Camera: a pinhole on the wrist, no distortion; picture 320 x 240 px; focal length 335.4 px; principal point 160.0 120.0 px. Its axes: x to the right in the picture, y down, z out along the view. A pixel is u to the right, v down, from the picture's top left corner.
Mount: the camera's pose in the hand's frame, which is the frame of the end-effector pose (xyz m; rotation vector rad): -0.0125 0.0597 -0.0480 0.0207 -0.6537 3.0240
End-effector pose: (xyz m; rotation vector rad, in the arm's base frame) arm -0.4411 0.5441 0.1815 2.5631 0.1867 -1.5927
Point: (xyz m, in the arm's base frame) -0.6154 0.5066 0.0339
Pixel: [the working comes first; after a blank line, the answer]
In the camera's frame: -0.0629 -0.0641 0.2723

83 41
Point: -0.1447 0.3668 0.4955
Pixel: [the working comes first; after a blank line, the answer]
In the camera's frame: 0.1466 -0.0192 -0.3667

behind the camera
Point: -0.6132 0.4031 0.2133
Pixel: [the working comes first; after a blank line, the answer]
In the camera's frame: 0.1046 -0.1285 0.1688

outside the picture
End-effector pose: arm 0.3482 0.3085 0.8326 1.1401 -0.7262 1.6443
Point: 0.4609 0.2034 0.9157
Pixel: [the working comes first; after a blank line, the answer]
In the camera's frame: -0.0400 0.0247 0.2413

104 154
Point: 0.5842 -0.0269 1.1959
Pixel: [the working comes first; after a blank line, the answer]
In the camera's frame: -0.1933 -0.1083 0.5662

46 56
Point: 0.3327 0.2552 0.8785
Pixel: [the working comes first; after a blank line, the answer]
In the camera's frame: -0.0348 -0.0236 0.1066

51 46
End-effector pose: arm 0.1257 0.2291 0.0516 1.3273 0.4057 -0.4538
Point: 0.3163 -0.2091 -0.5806
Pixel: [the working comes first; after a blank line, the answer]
In the camera's frame: -0.5595 0.3339 0.5588

outside the picture
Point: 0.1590 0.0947 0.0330
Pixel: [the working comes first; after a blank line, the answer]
In the camera's frame: -0.0612 -0.0020 0.1949

55 117
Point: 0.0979 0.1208 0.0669
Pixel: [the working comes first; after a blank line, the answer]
In the camera's frame: 0.0100 0.0099 0.1760

179 139
